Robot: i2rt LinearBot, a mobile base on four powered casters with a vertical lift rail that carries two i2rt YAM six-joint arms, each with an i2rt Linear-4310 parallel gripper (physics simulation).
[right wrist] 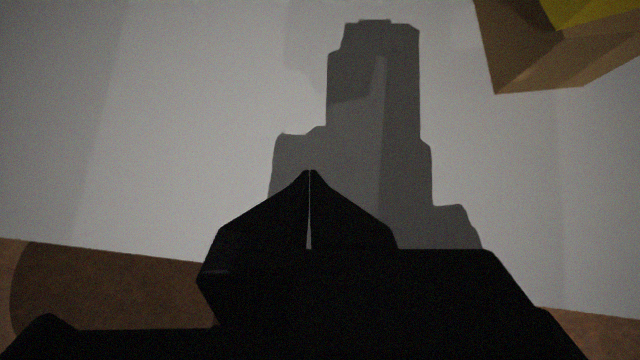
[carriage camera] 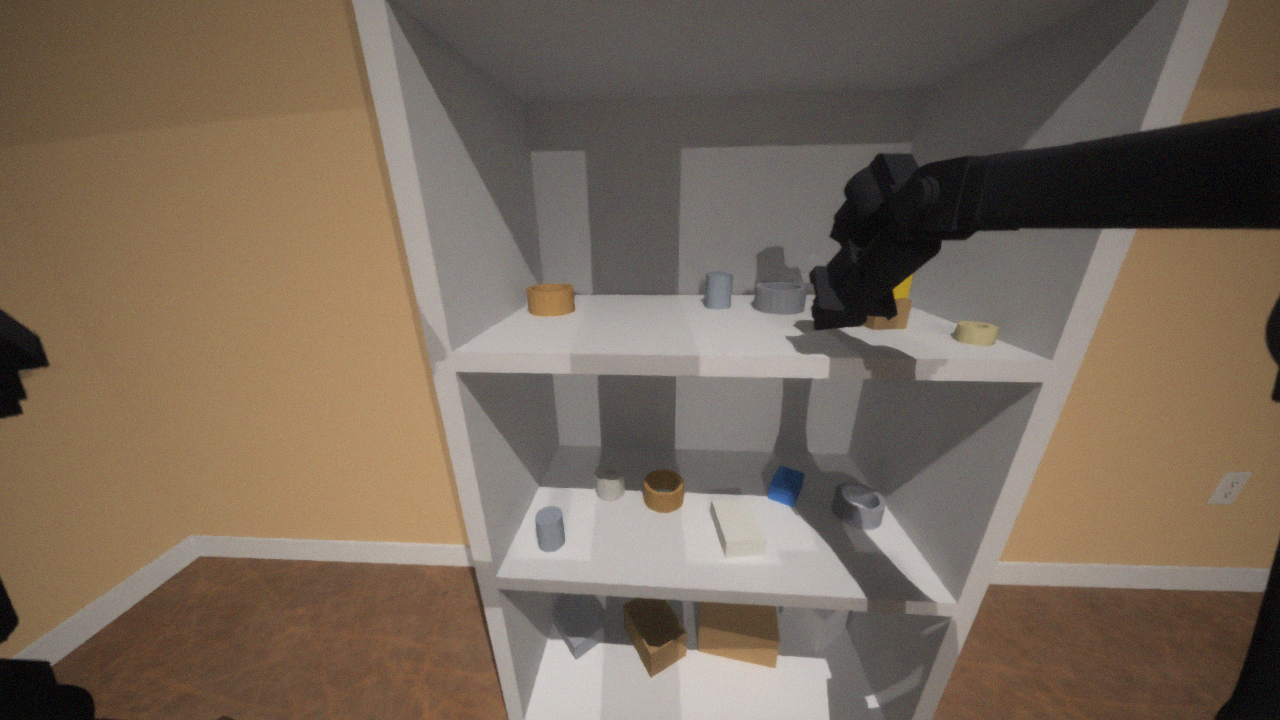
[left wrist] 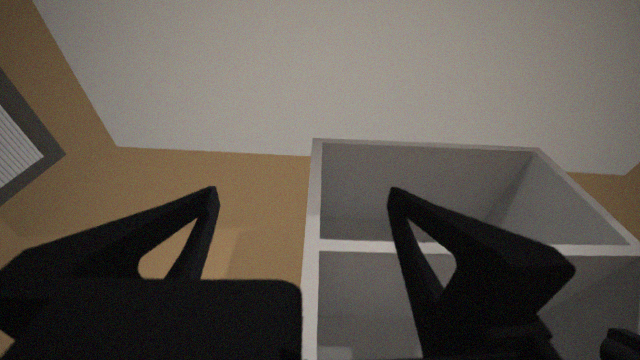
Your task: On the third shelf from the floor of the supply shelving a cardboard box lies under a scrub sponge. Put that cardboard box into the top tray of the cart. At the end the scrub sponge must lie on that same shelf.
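Frame: origin at the left arm's base, x ahead, y left, z up, level; metres.
Where they show: left gripper, fingertip midpoint: (left wrist: 304, 195); right gripper, fingertip midpoint: (right wrist: 309, 178) (carriage camera: 816, 326).
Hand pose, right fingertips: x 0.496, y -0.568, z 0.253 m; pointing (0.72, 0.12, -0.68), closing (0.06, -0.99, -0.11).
Observation:
Each offset is from my right fingertips to the centre of the thing. Level surfaces: height alone.
The cardboard box {dx +0.124, dy -0.152, dz -0.003 m} (carriage camera: 900, 316) (right wrist: 537, 62) lies near the right end of the white third shelf {dz -0.028 m} (carriage camera: 626, 331), with the yellow scrub sponge {dx +0.134, dy -0.144, dz +0.044 m} (carriage camera: 904, 286) (right wrist: 595, 12) on top of it. In the carriage camera my right gripper partly hides both. My right gripper (carriage camera: 823, 315) (right wrist: 309, 178) is shut and empty, low over the shelf, left of the box and apart from it in the right wrist view. My left gripper (left wrist: 304, 195) is open and empty, away from the shelf items. The cart does not show in these views.
On the same shelf stand an orange ring {dx +0.222, dy +0.464, dz -0.003 m} (carriage camera: 551, 300), a blue-grey cylinder {dx +0.258, dy +0.109, dz +0.007 m} (carriage camera: 718, 291), a grey ring-shaped item {dx +0.235, dy -0.015, dz -0.004 m} (carriage camera: 779, 299) and a pale yellow roll {dx +0.016, dy -0.251, dz -0.016 m} (carriage camera: 976, 334). The shelf below holds a blue block {dx +0.217, dy -0.078, dz -0.465 m} (carriage camera: 785, 485) and a white box {dx +0.079, dy +0.070, dz -0.465 m} (carriage camera: 738, 528). Side panels flank the shelves.

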